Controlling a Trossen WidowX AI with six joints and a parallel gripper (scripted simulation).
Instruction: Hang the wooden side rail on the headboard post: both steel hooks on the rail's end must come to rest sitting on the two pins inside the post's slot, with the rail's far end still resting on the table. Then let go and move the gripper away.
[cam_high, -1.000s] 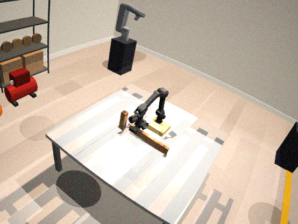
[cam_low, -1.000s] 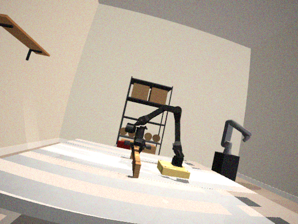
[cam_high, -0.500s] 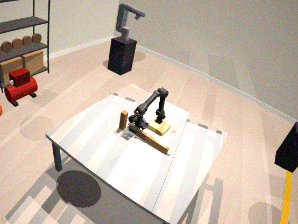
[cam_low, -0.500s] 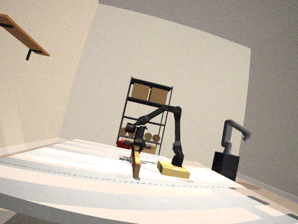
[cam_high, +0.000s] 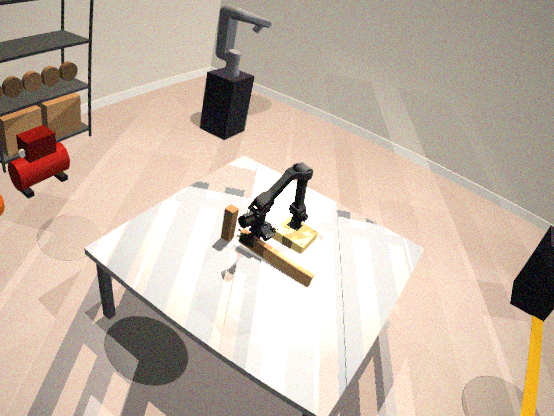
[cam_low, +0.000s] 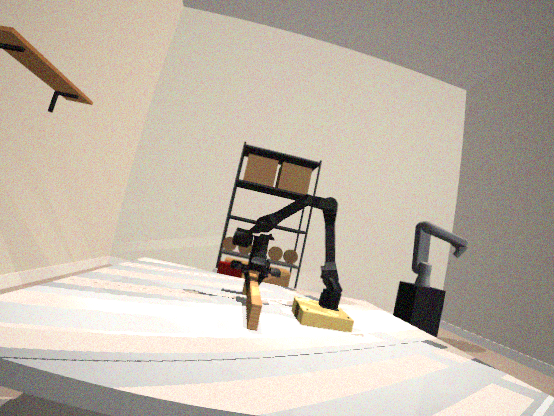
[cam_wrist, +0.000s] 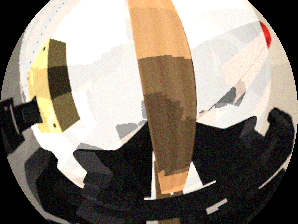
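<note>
The wooden headboard post is 150 mm to the right of my gripper tip and 40 mm above it.
</note>
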